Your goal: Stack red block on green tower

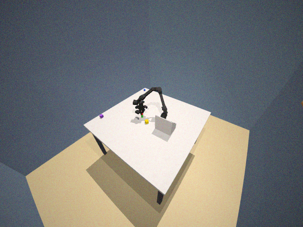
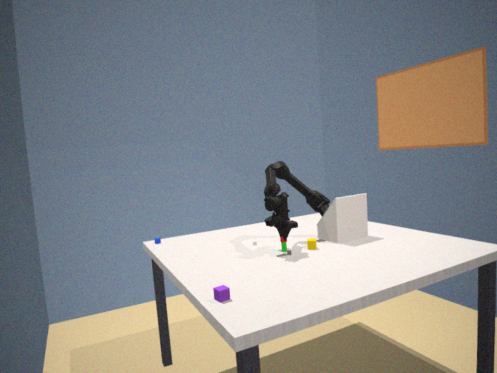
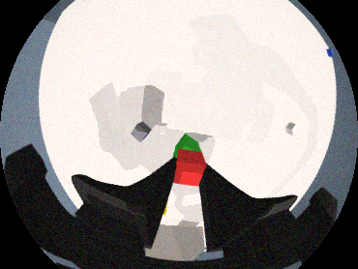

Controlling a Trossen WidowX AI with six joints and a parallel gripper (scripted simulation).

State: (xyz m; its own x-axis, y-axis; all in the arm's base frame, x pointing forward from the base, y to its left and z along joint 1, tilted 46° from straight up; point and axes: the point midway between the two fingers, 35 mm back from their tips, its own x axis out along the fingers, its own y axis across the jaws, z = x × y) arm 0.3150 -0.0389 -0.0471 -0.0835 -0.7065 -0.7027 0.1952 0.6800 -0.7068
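Right now my gripper tip is right at the red block. Also, from my gripper tip: grey piece 60 mm to the left, 40 mm below, 20 mm ahead; then purple cube 510 mm ahead, 290 mm to the left, 30 mm below; then yellow cube 120 mm behind, 60 mm to the left, 30 mm below.
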